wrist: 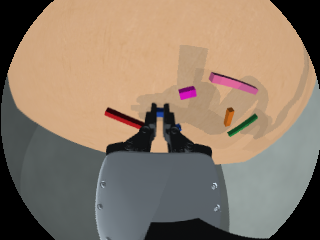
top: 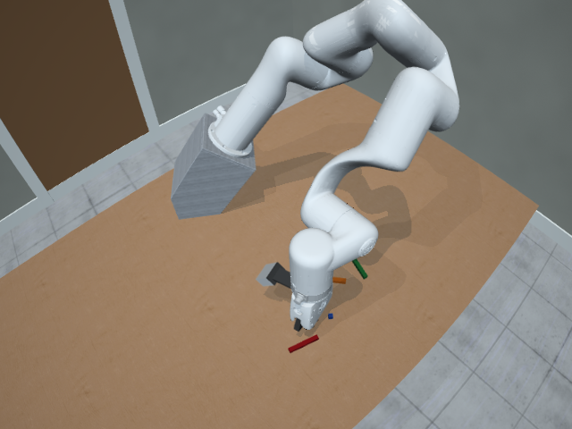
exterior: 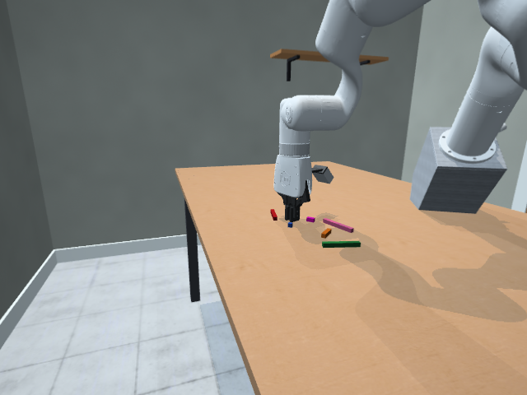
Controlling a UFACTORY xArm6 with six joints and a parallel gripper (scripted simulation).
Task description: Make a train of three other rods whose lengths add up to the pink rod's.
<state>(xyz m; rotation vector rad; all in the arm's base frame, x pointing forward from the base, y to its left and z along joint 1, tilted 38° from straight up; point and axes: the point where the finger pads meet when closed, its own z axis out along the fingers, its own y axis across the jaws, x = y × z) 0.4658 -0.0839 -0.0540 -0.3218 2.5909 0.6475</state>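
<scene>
Now: the magenta rod 4 cm behind my hand, 2 cm to the left of it and 2 cm below it. The rest, counted from my hand: pink rod (9 cm behind, 8 cm to the left, 2 cm below); then red rod (4 cm ahead, 5 cm to the right, 2 cm below); then orange rod (4 cm behind, 12 cm to the left, 2 cm below).
</scene>
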